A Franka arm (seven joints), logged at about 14 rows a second.
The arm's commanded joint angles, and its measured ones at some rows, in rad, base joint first. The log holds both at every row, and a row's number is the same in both.
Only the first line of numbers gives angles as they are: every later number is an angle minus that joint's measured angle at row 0.
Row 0, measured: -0.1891 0.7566 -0.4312 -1.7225 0.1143 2.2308 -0.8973
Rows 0 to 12, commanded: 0.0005 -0.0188 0.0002 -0.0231 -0.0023 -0.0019 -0.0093; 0.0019 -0.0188 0.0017 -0.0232 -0.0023 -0.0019 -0.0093; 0.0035 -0.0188 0.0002 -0.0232 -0.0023 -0.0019 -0.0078; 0.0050 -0.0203 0.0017 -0.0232 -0.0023 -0.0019 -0.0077; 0.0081 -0.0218 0.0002 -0.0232 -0.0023 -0.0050 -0.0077; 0.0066 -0.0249 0.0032 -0.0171 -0.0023 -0.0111 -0.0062; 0.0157 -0.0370 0.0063 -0.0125 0.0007 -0.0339 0.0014; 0.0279 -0.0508 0.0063 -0.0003 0.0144 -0.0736 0.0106; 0.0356 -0.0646 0.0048 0.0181 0.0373 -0.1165 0.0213; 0.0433 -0.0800 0.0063 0.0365 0.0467 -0.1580 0.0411; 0.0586 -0.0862 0.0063 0.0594 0.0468 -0.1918 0.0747; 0.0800 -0.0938 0.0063 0.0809 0.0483 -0.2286 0.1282; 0.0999 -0.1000 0.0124 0.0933 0.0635 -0.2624 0.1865
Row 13, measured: 0.0705 -0.0710 0.0072 0.0758 0.0269 -0.1988 0.1029
